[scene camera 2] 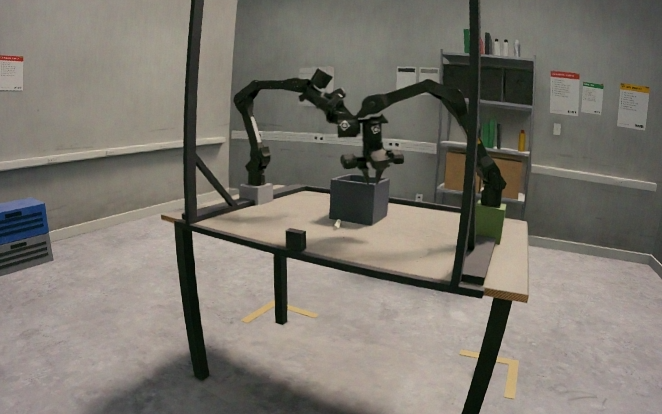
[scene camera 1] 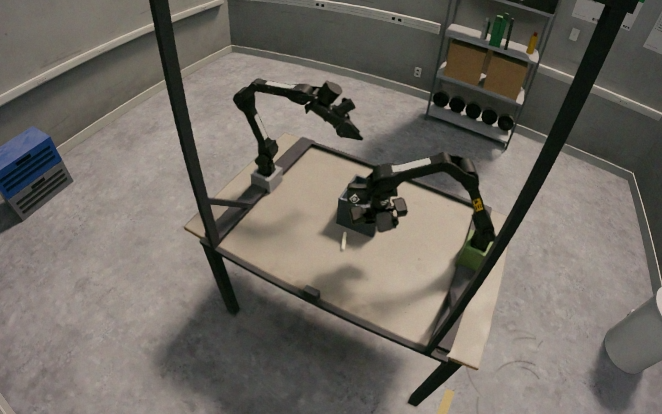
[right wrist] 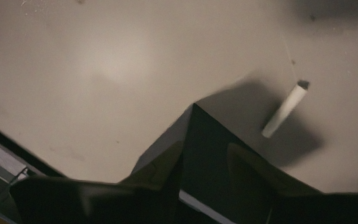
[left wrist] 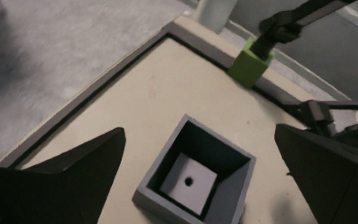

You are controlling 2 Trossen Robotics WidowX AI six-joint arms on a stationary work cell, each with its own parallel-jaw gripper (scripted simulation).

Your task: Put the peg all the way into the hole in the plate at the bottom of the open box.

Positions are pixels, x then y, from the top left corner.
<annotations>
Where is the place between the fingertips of my right gripper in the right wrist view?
At 205,149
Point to a grey box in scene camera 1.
343,219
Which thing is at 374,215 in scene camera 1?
My right gripper.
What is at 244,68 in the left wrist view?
A green arm base.
</annotations>
